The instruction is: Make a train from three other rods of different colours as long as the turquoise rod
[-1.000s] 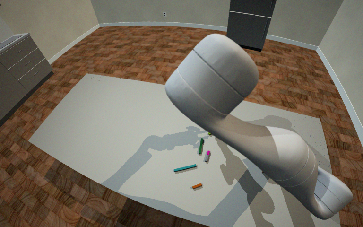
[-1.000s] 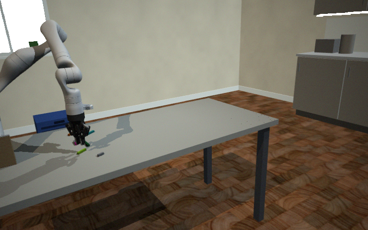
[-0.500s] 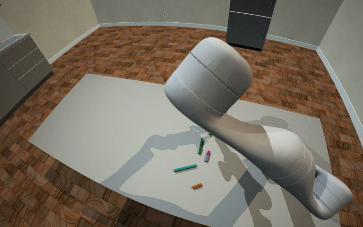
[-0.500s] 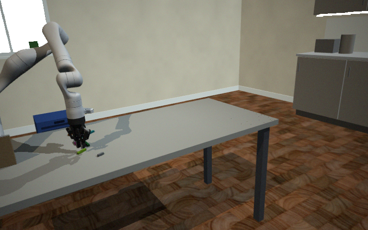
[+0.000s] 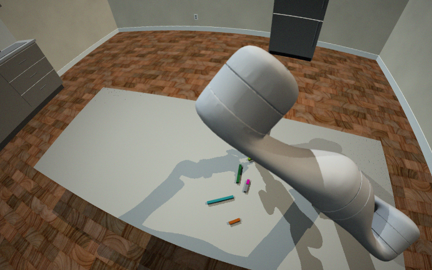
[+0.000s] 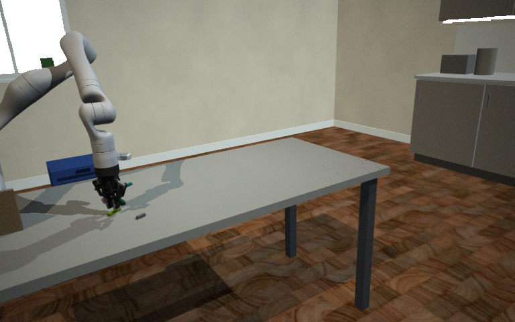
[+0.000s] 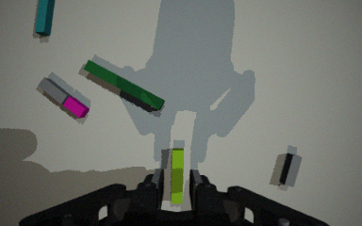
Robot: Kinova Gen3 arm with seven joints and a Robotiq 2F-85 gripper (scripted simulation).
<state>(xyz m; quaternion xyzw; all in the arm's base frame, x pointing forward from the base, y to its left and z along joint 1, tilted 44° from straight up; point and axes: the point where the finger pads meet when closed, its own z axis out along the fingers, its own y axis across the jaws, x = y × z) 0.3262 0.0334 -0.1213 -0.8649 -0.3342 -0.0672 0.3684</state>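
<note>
My hand is 3 cm above the lime rod. The rest, counted from my hand: turquoise rod: 22 cm to the left, 6 cm ahead, 3 cm below; green rod: 9 cm to the left, 3 cm below, 3 cm ahead; magenta rod: 11 cm to the left, 3 cm below, 1 cm behind.
</note>
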